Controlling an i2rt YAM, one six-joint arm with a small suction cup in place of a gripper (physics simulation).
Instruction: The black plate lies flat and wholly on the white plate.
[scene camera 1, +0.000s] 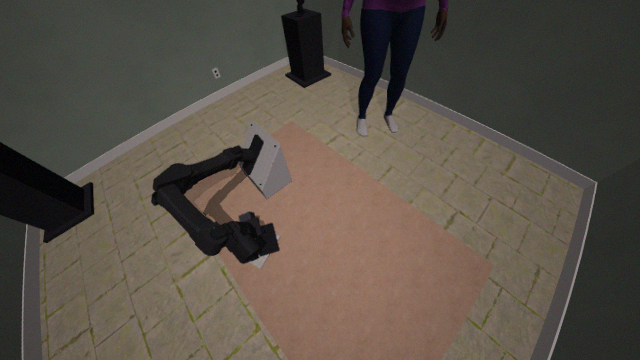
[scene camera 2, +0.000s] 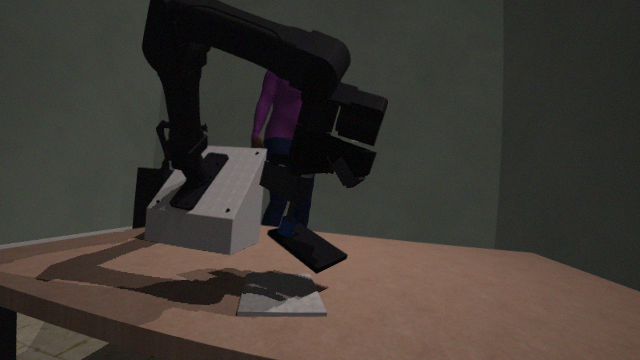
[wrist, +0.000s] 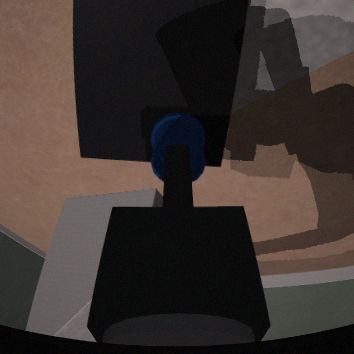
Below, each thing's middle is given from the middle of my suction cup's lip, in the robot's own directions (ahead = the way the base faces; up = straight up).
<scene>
Right now my suction cup is 40 mm short of the black plate (scene camera 2: 316, 253) and 30 mm above it.
</scene>
